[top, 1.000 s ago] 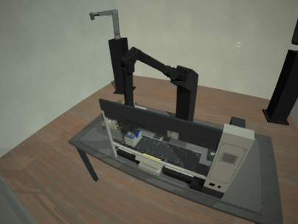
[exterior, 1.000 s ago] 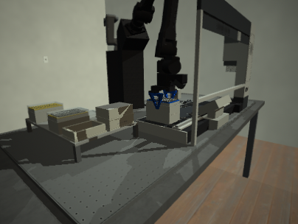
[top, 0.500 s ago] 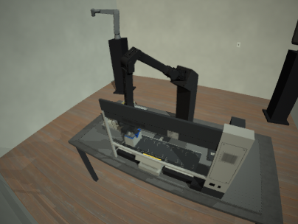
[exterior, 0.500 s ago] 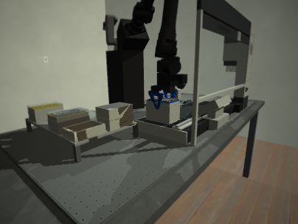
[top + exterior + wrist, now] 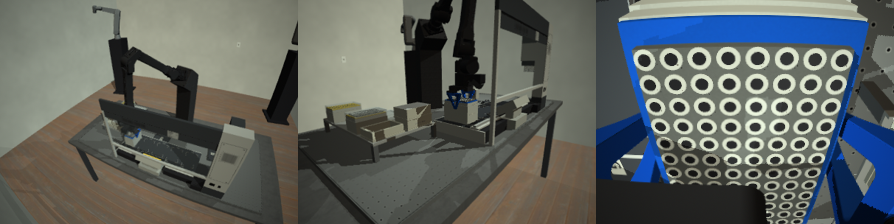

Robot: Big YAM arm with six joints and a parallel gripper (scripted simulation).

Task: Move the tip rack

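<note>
Right now the tip rack is 10 mm ahead of my hand. The rest, counted from my hand: shelf label: 280 mm behind, 70 mm to the right, 120 mm below; then gantry post: 170 mm ahead, 90 mm to the right, 120 mm above; then pale block: 120 mm behind, 190 mm to the right.
</note>
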